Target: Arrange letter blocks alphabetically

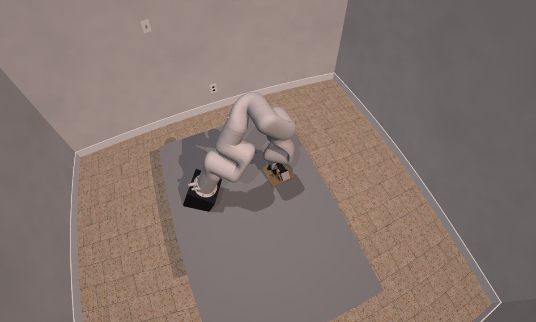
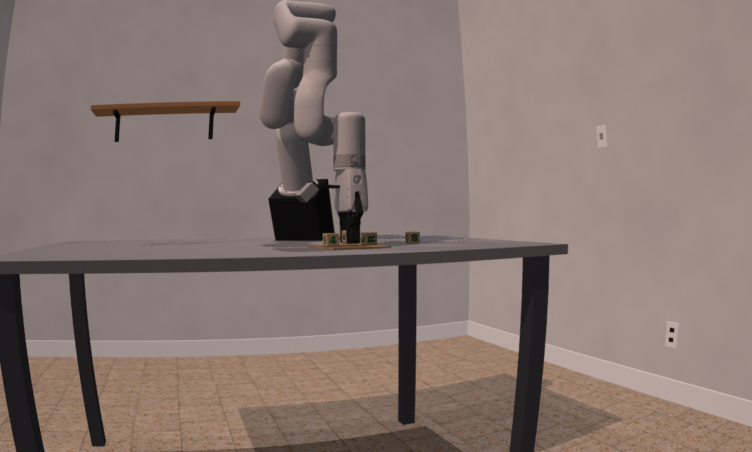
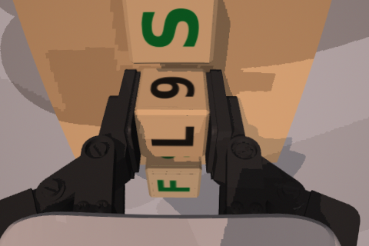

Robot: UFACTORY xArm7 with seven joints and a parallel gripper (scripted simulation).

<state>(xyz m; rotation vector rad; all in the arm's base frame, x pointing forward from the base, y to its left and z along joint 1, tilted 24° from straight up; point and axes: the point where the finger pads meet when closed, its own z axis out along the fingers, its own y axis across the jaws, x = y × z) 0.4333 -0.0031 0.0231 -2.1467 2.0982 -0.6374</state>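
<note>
Right now my hand is 1 cm above the wooden block. From my hand the other things lie so: mat 3 cm below.
</note>
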